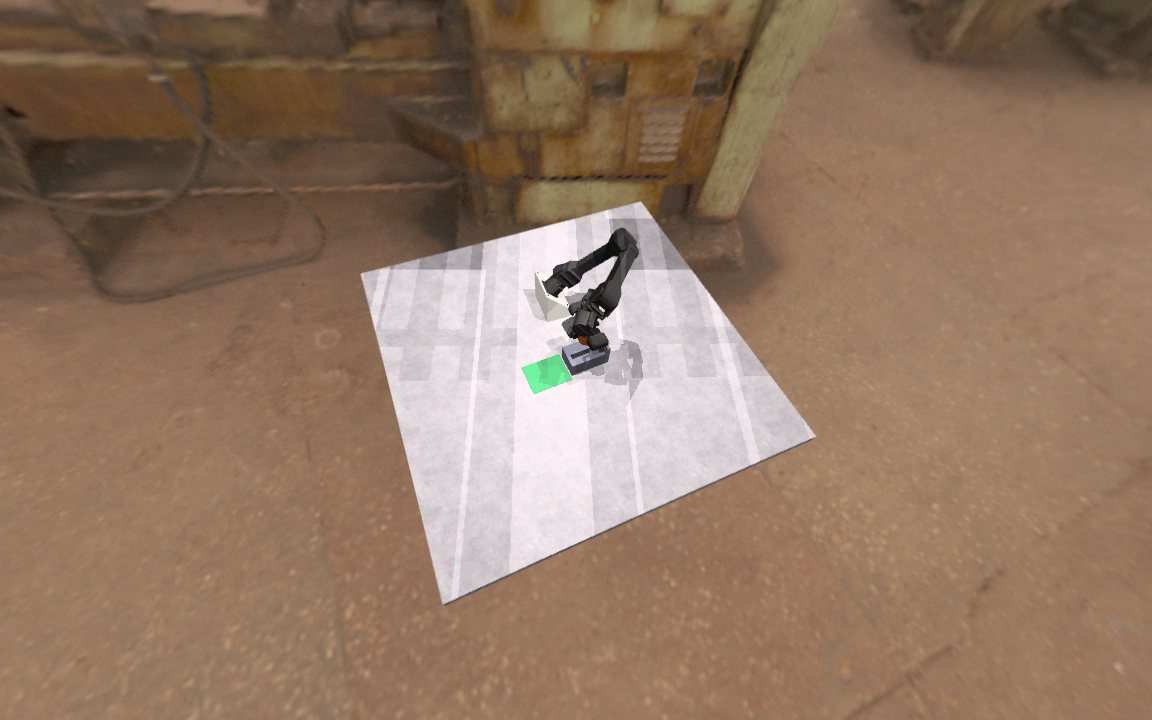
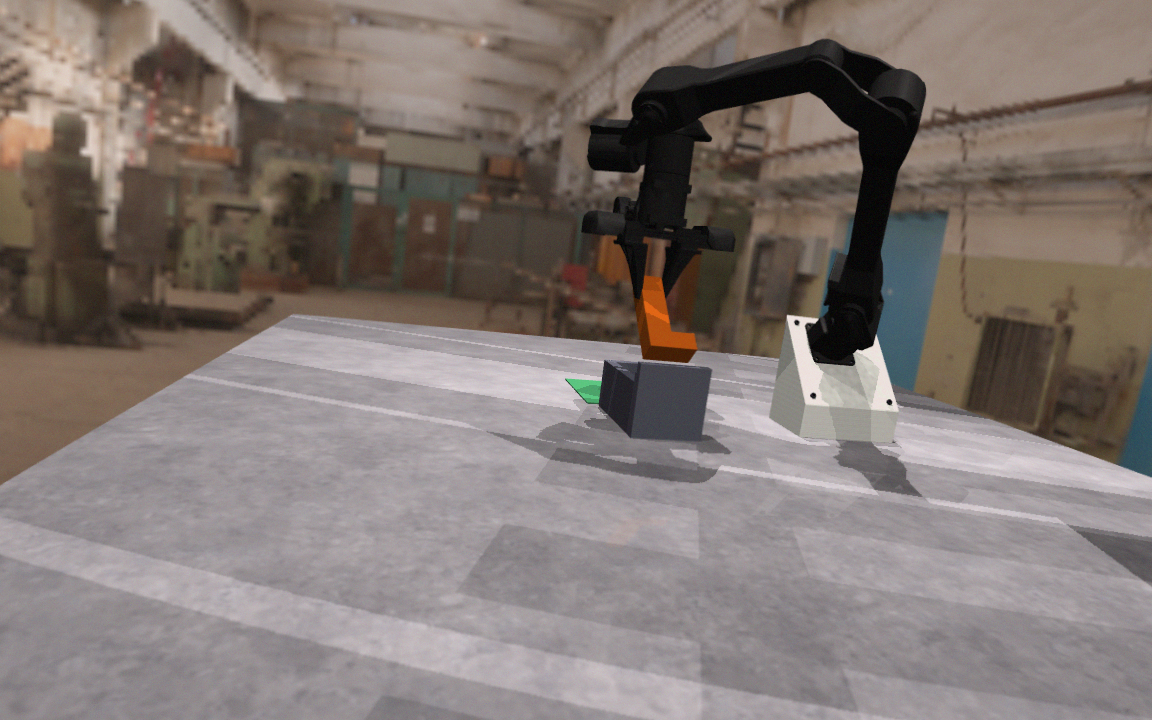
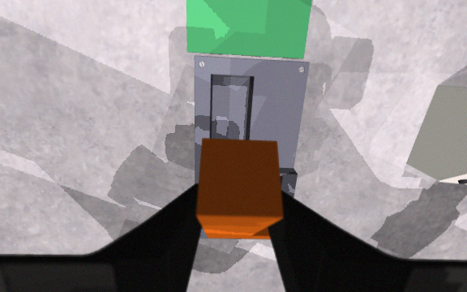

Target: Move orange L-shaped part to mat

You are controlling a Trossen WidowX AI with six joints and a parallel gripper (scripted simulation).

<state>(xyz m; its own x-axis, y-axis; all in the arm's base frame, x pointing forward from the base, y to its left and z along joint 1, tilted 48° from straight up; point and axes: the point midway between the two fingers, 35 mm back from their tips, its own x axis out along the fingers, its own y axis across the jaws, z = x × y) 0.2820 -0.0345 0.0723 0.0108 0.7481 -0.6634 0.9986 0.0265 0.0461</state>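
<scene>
Right now my gripper tip is 170 mm above the green mat, 140 mm to the left of it and 10 mm past it. The rest, counted from my gripper tip: orange L-shaped part: 30 mm to the left, 30 mm below, 20 mm behind.
</scene>
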